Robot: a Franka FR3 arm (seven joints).
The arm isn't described. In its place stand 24 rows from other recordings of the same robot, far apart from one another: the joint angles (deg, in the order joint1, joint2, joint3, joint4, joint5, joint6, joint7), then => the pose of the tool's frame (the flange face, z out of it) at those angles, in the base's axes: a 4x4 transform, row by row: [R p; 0 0 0 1], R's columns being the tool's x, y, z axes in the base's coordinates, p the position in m.
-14.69, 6.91, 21.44, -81.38, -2.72, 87.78, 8.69 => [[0.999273, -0.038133, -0.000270, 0.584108], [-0.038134, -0.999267, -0.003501, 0.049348], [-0.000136, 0.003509, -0.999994, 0.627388], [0, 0, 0, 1]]
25.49, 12.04, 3.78, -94.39, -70.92, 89.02, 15.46 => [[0.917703, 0.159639, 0.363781, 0.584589], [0.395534, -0.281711, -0.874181, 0.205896], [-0.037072, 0.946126, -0.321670, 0.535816], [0, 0, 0, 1]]
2.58, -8.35, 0.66, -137.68, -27.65, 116.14, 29.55 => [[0.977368, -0.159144, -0.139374, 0.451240], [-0.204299, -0.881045, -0.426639, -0.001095], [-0.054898, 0.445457, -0.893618, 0.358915], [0, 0, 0, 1]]
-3.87, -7.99, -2.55, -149.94, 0.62, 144.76, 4.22 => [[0.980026, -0.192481, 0.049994, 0.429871], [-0.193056, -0.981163, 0.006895, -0.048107], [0.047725, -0.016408, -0.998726, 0.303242], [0, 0, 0, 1]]
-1.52, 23.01, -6.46, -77.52, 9.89, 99.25, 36.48 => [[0.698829, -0.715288, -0.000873, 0.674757], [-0.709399, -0.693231, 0.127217, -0.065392], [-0.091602, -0.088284, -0.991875, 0.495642], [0, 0, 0, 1]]
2.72, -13.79, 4.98, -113.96, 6.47, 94.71, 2.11 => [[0.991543, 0.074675, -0.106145, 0.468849], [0.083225, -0.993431, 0.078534, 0.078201], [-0.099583, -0.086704, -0.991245, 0.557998], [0, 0, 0, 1]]
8.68, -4.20, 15.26, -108.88, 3.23, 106.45, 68.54 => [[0.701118, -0.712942, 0.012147, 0.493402], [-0.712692, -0.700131, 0.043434, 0.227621], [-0.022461, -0.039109, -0.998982, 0.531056], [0, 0, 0, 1]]
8.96, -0.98, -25.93, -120.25, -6.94, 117.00, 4.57 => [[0.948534, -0.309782, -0.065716, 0.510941], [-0.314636, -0.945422, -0.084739, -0.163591], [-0.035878, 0.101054, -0.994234, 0.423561], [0, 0, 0, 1]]
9.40, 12.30, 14.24, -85.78, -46.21, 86.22, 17.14 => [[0.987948, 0.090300, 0.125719, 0.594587], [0.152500, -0.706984, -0.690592, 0.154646], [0.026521, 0.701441, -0.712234, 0.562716], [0, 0, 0, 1]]
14.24, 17.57, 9.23, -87.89, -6.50, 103.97, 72.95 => [[0.665958, -0.745971, 0.005133, 0.605419], [-0.744193, -0.664817, -0.064770, 0.239669], [0.051729, 0.039314, -0.997887, 0.479571], [0, 0, 0, 1]]
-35.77, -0.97, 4.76, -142.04, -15.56, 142.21, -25.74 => [[0.990675, 0.125338, -0.053422, 0.405582], [0.115309, -0.980148, -0.161288, -0.242614], [-0.072577, 0.153624, -0.985460, 0.298124], [0, 0, 0, 1]]
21.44, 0.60, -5.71, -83.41, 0.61, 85.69, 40.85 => [[0.905630, -0.423292, 0.025668, 0.529154], [-0.423768, -0.905608, 0.017177, 0.150654], [0.015974, -0.026433, -0.999523, 0.665900], [0, 0, 0, 1]]
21.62, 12.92, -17.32, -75.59, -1.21, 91.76, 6.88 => [[0.996547, -0.038558, 0.073531, 0.620414], [-0.032514, -0.996127, -0.081697, 0.068075], [0.076396, 0.079024, -0.993941, 0.618899], [0, 0, 0, 1]]
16.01, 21.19, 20.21, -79.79, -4.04, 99.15, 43.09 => [[0.990678, -0.130056, -0.040520, 0.561258], [-0.128476, -0.990928, 0.039452, 0.357533], [-0.045283, -0.033878, -0.998400, 0.507883], [0, 0, 0, 1]]
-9.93, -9.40, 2.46, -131.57, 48.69, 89.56, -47.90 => [[0.919610, 0.296742, -0.257413, 0.441628], [0.377594, -0.486978, 0.787576, 0.024003], [0.108353, -0.821460, -0.559878, 0.416396], [0, 0, 0, 1]]
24.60, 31.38, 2.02, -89.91, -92.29, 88.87, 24.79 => [[0.890191, 0.089121, 0.446786, 0.659540], [0.441475, 0.073449, -0.894262, 0.203972], [-0.112514, 0.993309, 0.026039, 0.388180], [0, 0, 0, 1]]
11.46, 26.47, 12.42, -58.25, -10.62, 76.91, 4.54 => [[0.952826, 0.291176, -0.085669, 0.626989], [0.279309, -0.951638, -0.127951, 0.210107], [-0.118782, 0.097987, -0.988074, 0.583575], [0, 0, 0, 1]]
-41.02, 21.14, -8.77, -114.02, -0.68, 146.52, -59.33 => [[0.979671, 0.181480, 0.085495, 0.408771], [0.194910, -0.961939, -0.191531, -0.476321], [0.047482, 0.204301, -0.977756, 0.298811], [0, 0, 0, 1]]
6.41, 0.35, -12.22, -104.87, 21.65, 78.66, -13.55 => [[0.920386, 0.025922, -0.390150, 0.511696], [0.195691, -0.894384, 0.402222, -0.006524], [-0.338518, -0.446549, -0.828251, 0.500562], [0, 0, 0, 1]]
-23.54, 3.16, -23.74, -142.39, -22.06, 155.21, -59.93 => [[0.847404, 0.530942, 0.002779, 0.340043], [0.512360, -0.816352, -0.266564, -0.350054], [-0.139262, 0.227311, -0.963813, 0.283812], [0, 0, 0, 1]]
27.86, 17.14, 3.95, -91.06, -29.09, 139.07, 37.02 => [[0.769415, 0.161485, 0.618000, 0.592946], [0.185855, -0.982252, 0.025275, 0.358683], [0.611113, 0.095411, -0.785772, 0.523221], [0, 0, 0, 1]]
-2.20, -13.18, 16.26, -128.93, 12.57, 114.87, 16.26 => [[0.988619, -0.143246, -0.045961, 0.459630], [-0.136437, -0.982447, 0.127215, 0.133136], [-0.063377, -0.119496, -0.990810, 0.454592], [0, 0, 0, 1]]
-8.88, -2.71, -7.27, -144.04, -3.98, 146.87, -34.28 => [[0.928933, 0.360484, 0.084468, 0.451517], [0.365732, -0.928927, -0.057744, -0.129415], [0.057650, 0.084533, -0.994752, 0.306086], [0, 0, 0, 1]]
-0.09, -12.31, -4.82, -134.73, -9.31, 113.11, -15.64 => [[0.948521, 0.269457, -0.166437, 0.449092], [0.252191, -0.960485, -0.117764, -0.049347], [-0.191593, 0.069727, -0.978995, 0.403449], [0, 0, 0, 1]]
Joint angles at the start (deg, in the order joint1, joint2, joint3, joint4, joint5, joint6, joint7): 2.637, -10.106, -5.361, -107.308, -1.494, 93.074, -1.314
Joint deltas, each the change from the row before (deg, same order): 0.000, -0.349, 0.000, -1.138, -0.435, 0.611, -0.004; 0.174, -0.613, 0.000, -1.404, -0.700, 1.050, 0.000; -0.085, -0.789, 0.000, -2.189, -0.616, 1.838, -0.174; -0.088, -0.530, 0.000, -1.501, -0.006, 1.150, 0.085; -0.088, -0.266, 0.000, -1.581, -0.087, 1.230, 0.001; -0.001, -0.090, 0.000, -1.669, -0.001, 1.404, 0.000; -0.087, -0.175, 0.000, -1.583, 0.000, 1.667, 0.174
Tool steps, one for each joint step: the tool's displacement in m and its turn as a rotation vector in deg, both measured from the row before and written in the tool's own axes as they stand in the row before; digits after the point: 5 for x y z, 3 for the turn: -0.00151, 0.00064, 0.00562, -0.397, -0.188, -0.061; -0.00220, -0.00043, 0.00499, -0.659, 0.246, -0.271; -0.00259, 0.00130, 0.00897, -0.540, 0.422, -0.241; -0.00211, 0.00031, 0.00646, 0.050, 0.177, 0.104; -0.00110, 0.00025, 0.00918, -0.044, -0.088, -0.006; -0.00036, -0.00078, 0.01108, 0.027, -0.172, -0.092; -0.00035, 0.00003, 0.00930, 0.031, 0.259, 0.176
